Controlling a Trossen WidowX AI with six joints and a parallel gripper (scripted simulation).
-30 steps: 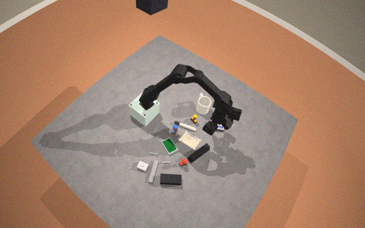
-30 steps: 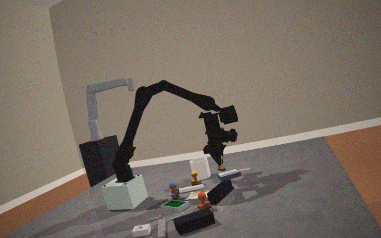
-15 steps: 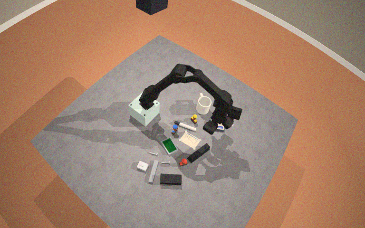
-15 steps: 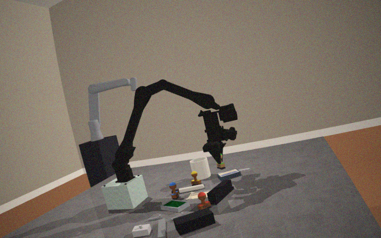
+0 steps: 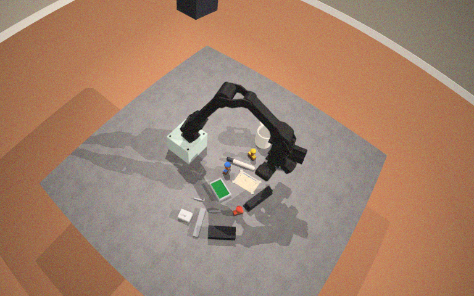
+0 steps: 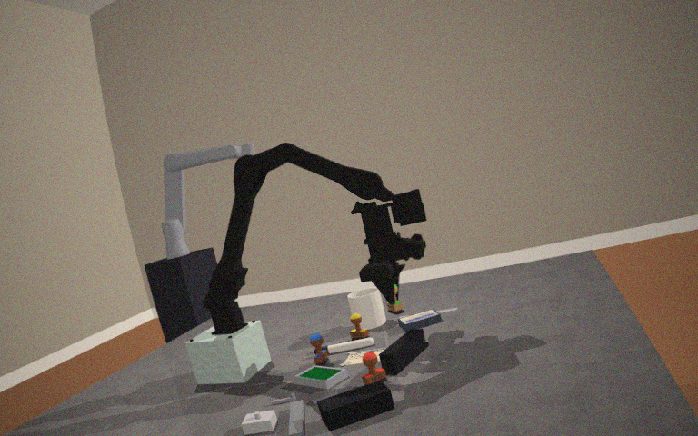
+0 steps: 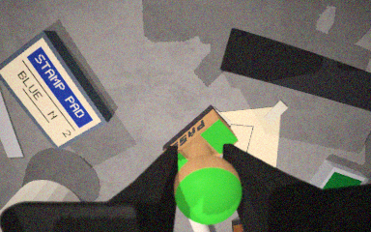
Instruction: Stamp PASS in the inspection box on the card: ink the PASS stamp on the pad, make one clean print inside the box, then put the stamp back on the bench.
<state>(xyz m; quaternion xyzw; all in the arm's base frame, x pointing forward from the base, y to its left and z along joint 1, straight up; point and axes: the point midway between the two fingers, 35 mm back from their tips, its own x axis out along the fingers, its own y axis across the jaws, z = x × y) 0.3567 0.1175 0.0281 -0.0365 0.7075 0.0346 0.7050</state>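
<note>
My gripper tip is now 110 mm past the ink pad, 180 mm to the left of it and 90 mm above it. The rest, counted from my gripper tip: green-knobbed stamp right at my gripper tip; then long black block 40 mm ahead, 100 mm to the right, 80 mm below; then cream card 50 mm behind, 70 mm to the right, 100 mm below.
</note>
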